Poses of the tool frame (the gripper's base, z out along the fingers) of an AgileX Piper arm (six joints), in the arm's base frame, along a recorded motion.
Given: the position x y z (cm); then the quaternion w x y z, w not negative.
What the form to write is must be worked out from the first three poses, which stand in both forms.
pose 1, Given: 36.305, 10.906, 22.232, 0.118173, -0.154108, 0.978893, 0.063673
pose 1, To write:
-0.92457, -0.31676, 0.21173, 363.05
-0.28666, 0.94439, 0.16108, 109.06
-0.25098, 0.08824, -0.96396, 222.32
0, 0, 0, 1

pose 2, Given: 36.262, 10.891, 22.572, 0.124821, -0.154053, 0.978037, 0.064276
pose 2, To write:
-0.92137, -0.31738, 0.22436, 362.62
-0.28529, 0.94427, 0.16419, 108.91
-0.26396, 0.08727, -0.96058, 225.72
0, 0, 0, 1

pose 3, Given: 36.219, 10.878, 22.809, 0.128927, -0.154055, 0.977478, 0.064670
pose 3, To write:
-0.91929, -0.31785, 0.23212, 362.19
-0.28450, 0.94417, 0.16615, 108.78
-0.27197, 0.08670, -0.95839, 228.09
0, 0, 0, 1

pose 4, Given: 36.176, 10.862, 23.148, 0.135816, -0.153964, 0.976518, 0.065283
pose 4, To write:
-0.91570, -0.31843, 0.24515, 361.76
-0.28296, 0.94407, 0.16932, 108.62
-0.28536, 0.08568, -0.95458, 231.48
0, 0, 0, 1

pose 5, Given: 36.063, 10.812, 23.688, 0.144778, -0.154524, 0.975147, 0.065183
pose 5, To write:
-0.91032, -0.32024, 0.26222, 360.63
-0.28249, 0.94375, 0.17187, 108.12
-0.30250, 0.08238, -0.94958, 236.88
0, 0, 0, 1

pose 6, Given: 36.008, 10.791, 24.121, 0.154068, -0.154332, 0.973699, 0.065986
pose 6, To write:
-0.90489, -0.32088, 0.27966, 360.08
-0.28021, 0.94365, 0.17606, 107.91
-0.32040, 0.08095, -0.94382, 241.21
0, 0, 0, 1

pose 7, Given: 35.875, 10.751, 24.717, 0.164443, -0.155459, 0.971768, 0.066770
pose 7, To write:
-0.89758, -0.32410, 0.29884, 358.75
-0.28018, 0.94275, 0.18090, 107.51
-0.34036, 0.07864, -0.93700, 247.17
0, 0, 0, 1

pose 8, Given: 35.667, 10.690, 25.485, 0.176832, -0.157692, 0.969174, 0.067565
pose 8, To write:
-0.88773, -0.32956, 0.32145, 356.67
-0.28177, 0.94114, 0.18673, 106.90
-0.36407, 0.07519, -0.92833, 254.85
0, 0, 0, 1

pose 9, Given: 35.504, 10.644, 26.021, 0.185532, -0.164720, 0.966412, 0.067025
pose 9, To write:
-0.87689, -0.34325, 0.33652, 355.04
-0.29350, 0.93675, 0.19067, 106.44
-0.38068, 0.06843, -0.92217, 260.21
0, 0, 0, 1

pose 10, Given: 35.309, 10.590, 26.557, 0.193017, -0.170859, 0.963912, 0.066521
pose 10, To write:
-0.86710, -0.35507, 0.34937, 353.09
-0.30371, 0.93276, 0.19420, 105.90
-0.39483, 0.06228, -0.91664, 265.57
0, 0, 0, 1

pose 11, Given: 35.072, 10.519, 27.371, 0.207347, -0.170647, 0.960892, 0.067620
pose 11, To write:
-0.85577, -0.35599, 0.37540, 350.72
-0.29991, 0.93261, 0.20072, 105.19
-0.42155, 0.05918, -0.90487, 273.71
0, 0, 0, 1

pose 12, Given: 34.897, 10.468, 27.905, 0.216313, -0.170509, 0.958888, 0.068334
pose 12, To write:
-0.84827, -0.35656, 0.39154, 348.97
-0.29743, 0.93251, 0.20482, 104.68
-0.43814, 0.05728, -0.89708, 279.05
0, 0, 0, 1

